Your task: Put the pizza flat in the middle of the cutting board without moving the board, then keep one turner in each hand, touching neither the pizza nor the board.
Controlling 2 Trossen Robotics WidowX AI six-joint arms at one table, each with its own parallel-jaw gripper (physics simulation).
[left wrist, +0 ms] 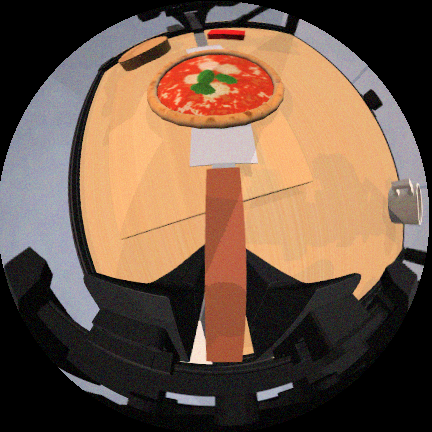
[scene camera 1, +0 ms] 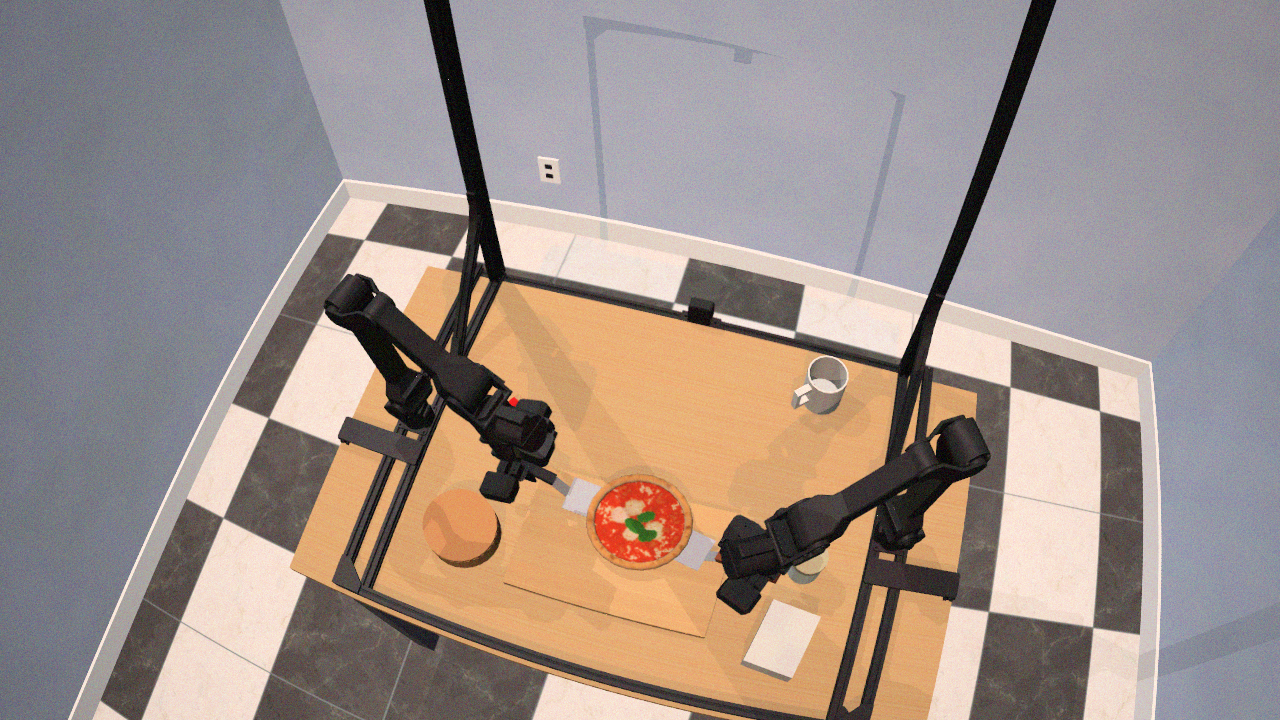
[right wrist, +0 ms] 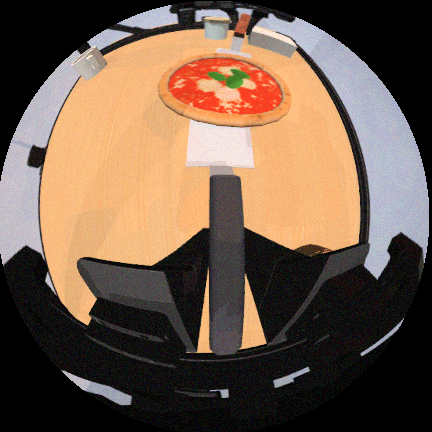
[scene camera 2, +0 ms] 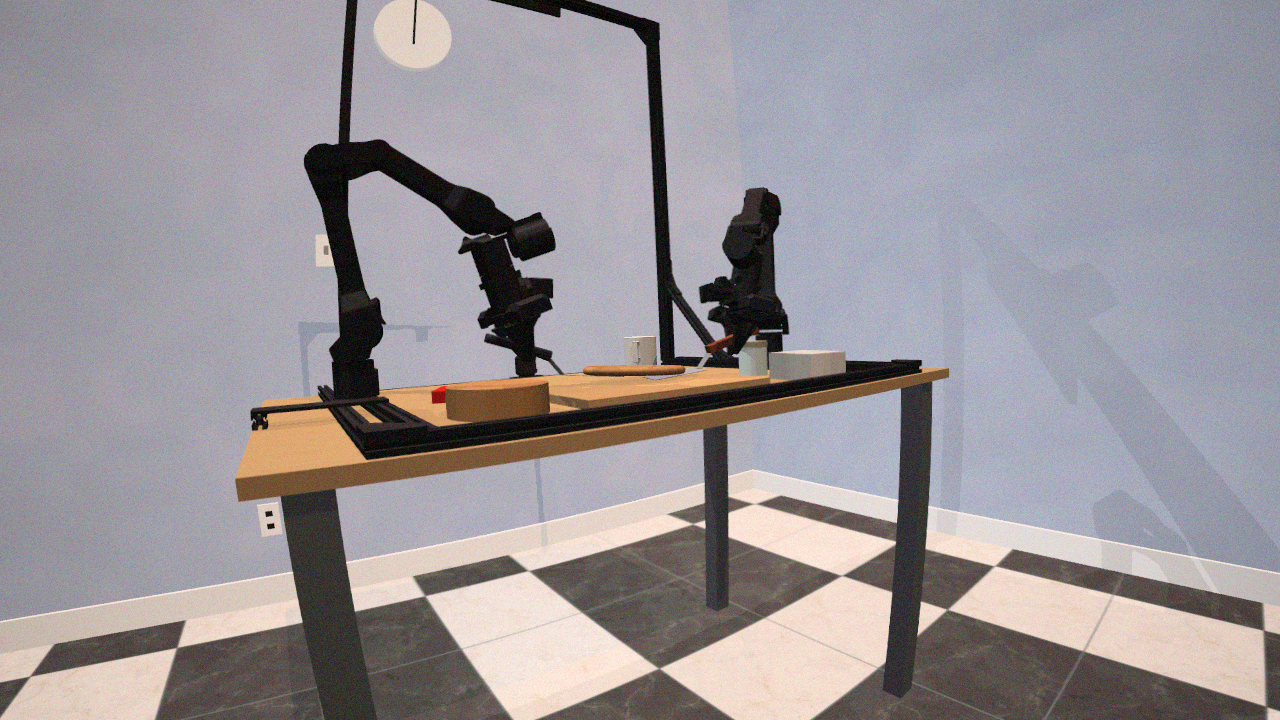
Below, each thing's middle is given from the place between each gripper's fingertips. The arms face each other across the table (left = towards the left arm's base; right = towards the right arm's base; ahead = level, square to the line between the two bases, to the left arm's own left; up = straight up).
Labels:
Right now my left hand is 60 mm to the left of the brown-handled turner [scene camera 1: 697, 551], 30 mm past it and 10 mm below it. From my left hand the other things lie so: pizza [scene camera 1: 640, 522]: 200 mm to the right, 50 mm behind, 20 mm below; then dark-handled turner [scene camera 1: 579, 495]: 340 mm to the right, 70 mm behind, 20 mm above; then lidded jar [scene camera 2: 753, 356]: 100 mm to the left, 40 mm behind, 10 mm below.
Right now the dark-handled turner is 10 mm ahead of my right hand, 40 mm to the left of it and 10 mm above it. Also, from my right hand: pizza 20 mm ahead, 190 mm to the left, 30 mm below; then brown-handled turner 50 mm ahead, 330 mm to the left; then lidded jar 30 mm ahead, 490 mm to the left, 20 mm below.

